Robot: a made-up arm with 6 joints. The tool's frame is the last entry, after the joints.
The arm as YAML. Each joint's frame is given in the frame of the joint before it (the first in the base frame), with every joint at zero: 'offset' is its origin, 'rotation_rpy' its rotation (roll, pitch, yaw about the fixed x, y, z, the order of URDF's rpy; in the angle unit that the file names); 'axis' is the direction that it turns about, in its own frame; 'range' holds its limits. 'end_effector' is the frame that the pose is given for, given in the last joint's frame.
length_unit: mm
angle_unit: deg
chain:
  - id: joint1
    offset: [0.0, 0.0, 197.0]
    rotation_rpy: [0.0, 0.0, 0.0]
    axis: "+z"
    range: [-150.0, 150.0]
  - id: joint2
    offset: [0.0, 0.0, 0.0]
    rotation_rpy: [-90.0, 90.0, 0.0]
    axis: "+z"
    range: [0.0, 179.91]
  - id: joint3
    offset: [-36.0, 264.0, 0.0]
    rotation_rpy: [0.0, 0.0, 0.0]
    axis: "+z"
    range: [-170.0, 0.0]
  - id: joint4
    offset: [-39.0, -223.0, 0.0]
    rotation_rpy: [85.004, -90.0, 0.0]
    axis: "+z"
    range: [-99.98, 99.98]
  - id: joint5
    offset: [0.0, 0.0, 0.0]
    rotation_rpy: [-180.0, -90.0, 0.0]
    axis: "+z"
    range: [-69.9, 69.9]
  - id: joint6
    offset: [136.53, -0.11, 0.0]
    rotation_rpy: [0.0, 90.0, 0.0]
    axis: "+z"
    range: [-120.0, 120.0]
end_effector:
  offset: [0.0, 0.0, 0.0]
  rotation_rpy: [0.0, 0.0, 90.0]
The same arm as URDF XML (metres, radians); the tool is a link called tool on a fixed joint. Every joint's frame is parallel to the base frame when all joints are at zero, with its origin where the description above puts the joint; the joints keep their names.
<robot name="arm">
<joint name="joint1" type="revolute"><parent link="base_link"/><child link="link1"/><origin xyz="0 0 0.197" rpy="0 0 0"/><axis xyz="0 0 1"/><limit lower="-2.618" upper="2.618"/></joint>
<joint name="joint2" type="revolute"><parent link="link1"/><child link="link2"/><origin xyz="0 0 0" rpy="0 0 0"/><axis xyz="0 1 0"/><limit lower="0" upper="3.14"/></joint>
<joint name="joint3" type="revolute"><parent link="link2"/><child link="link3"/><origin xyz="-0.264 0 0.036" rpy="0 0 0"/><axis xyz="0 1 0"/><limit lower="-2.9671" upper="0"/></joint>
<joint name="joint4" type="revolute"><parent link="link3"/><child link="link4"/><origin xyz="0.223 0 0.039" rpy="0 0 0"/><axis xyz="0.9962 0 0.0871"/><limit lower="-1.745" upper="1.745"/></joint>
<joint name="joint5" type="revolute"><parent link="link4"/><child link="link5"/><origin xyz="0 0 0" rpy="0 0 0"/><axis xyz="0 1 0"/><limit lower="-1.22" upper="1.22"/></joint>
<joint name="joint6" type="revolute"><parent link="link5"/><child link="link6"/><origin xyz="0.136 0 0.012" rpy="0 0 0"/><axis xyz="0.9962 0 0.0871"/><limit lower="-2.0944" upper="2.0944"/></joint>
<joint name="tool_joint" type="fixed"><parent link="link6"/><child link="tool"/><origin xyz="0 0 0" rpy="0 1.4836 0"/></joint>
<link name="base_link"/>
<link name="link1"/>
<link name="link2"/>
<link name="link3"/>
<link name="link4"/>
<link name="link5"/>
<link name="link6"/>
<link name="tool"/>
</robot>

